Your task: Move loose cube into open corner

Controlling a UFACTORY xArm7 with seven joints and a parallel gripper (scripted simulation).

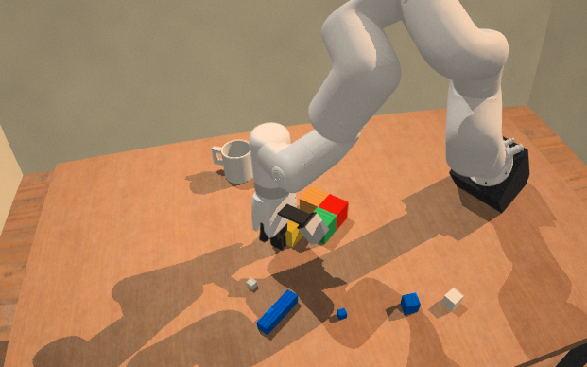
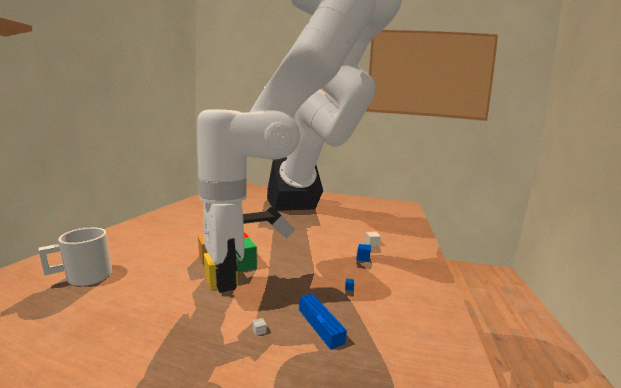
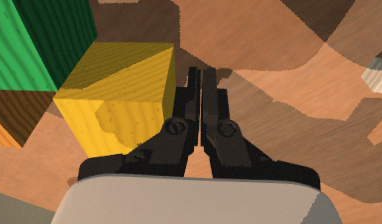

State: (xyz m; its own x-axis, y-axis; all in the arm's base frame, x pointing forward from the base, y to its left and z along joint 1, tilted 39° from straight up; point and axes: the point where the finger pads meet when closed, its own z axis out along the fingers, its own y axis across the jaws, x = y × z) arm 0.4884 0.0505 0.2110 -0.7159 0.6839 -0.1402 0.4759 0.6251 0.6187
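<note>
Right now my hand is 100 mm past the green cube and 40 mm to the left of it. Also, from my hand: yellow cube (40 mm to the right, 20 mm behind); then red cube (120 mm behind, 90 mm to the right); then orange cube (110 mm to the right, 80 mm behind).
</note>
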